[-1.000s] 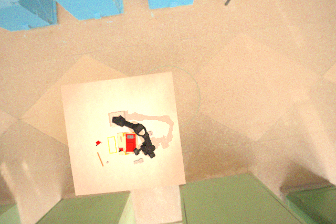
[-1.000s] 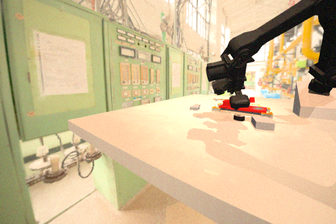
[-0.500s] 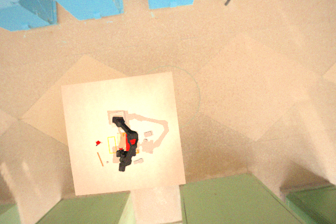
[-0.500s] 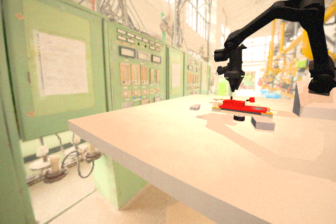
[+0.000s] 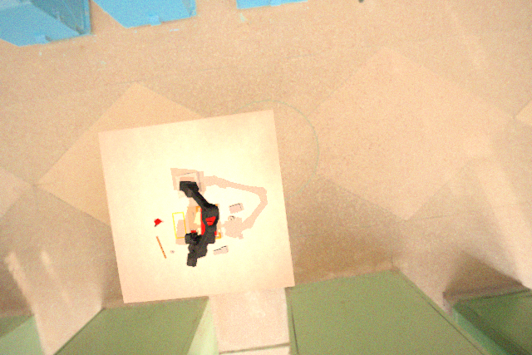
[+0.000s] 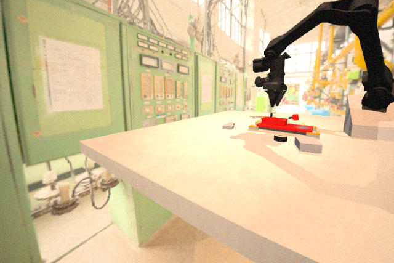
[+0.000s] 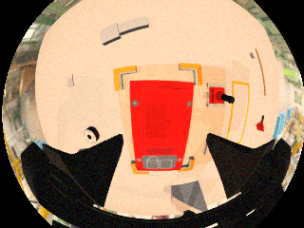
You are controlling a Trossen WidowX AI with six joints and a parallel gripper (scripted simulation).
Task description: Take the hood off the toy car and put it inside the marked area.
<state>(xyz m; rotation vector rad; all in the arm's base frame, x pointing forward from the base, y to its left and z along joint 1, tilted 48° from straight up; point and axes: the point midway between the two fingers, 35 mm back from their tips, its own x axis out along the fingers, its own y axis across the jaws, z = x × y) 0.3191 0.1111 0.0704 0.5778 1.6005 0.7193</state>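
Right now my gripper tip is 6 cm above the red hood. From my gripper tip the other things lie so: black wheel 6 cm behind, 16 cm to the left, 9 cm below.
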